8 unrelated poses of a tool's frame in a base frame.
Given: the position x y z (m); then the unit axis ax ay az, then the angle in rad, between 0 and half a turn.
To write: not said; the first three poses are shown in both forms.
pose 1, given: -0.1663, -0.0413, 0.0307, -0.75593, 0.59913, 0.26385, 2.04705
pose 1, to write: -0.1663, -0.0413, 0.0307, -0.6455, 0.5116, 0.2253, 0.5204
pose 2, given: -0.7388, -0.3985, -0.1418, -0.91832, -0.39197, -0.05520, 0.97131
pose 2, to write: -0.7388, -0.3985, -0.1418, -0.4287, -0.1830, -0.0258, 0.8844
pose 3, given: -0.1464, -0.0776, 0.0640, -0.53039, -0.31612, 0.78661, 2.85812
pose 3, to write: -0.1464, -0.0776, 0.0640, -0.5251, -0.3129, 0.7787, 0.1413
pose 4, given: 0.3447, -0.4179, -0.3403, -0.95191, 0.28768, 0.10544, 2.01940
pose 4, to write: 0.3447, -0.4179, -0.3403, -0.8060, 0.2436, 0.0893, 0.5321
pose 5, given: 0.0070, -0.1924, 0.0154, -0.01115, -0.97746, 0.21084, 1.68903
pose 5, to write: 0.0070, -0.1924, 0.0154, -0.0083, -0.7308, 0.1576, 0.6641
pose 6, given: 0.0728, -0.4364, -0.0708, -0.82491, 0.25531, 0.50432, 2.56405
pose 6, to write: 0.0728, -0.4364, -0.0708, -0.7908, 0.2447, 0.4834, 0.2848
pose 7, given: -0.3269, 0.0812, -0.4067, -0.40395, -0.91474, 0.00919, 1.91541
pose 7, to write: -0.3269, 0.0812, -0.4067, -0.3304, -0.7481, 0.0075, 0.5754
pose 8, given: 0.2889, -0.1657, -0.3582, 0.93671, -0.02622, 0.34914, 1.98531
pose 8, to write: 0.2889, -0.1657, -0.3582, 0.7845, -0.0220, 0.2924, 0.5465
